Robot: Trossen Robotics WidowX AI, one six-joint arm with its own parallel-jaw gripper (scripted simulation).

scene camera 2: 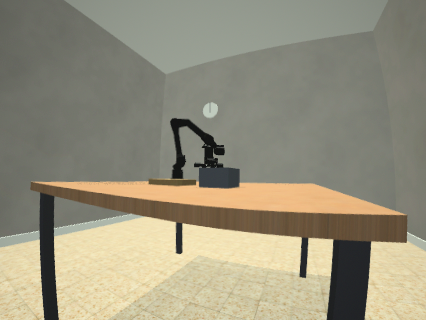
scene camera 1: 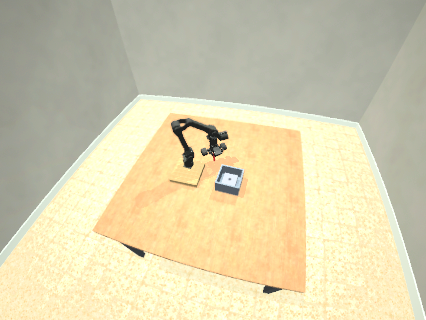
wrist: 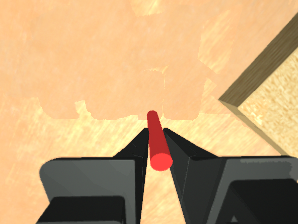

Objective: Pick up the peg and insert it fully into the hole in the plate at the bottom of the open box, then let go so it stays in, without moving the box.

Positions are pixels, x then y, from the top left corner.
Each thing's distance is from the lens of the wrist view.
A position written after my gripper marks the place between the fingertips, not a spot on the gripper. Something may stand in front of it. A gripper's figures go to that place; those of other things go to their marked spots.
my gripper point(wrist: 155, 132): 0.11 m
red peg point(wrist: 160, 158): 0.08 m
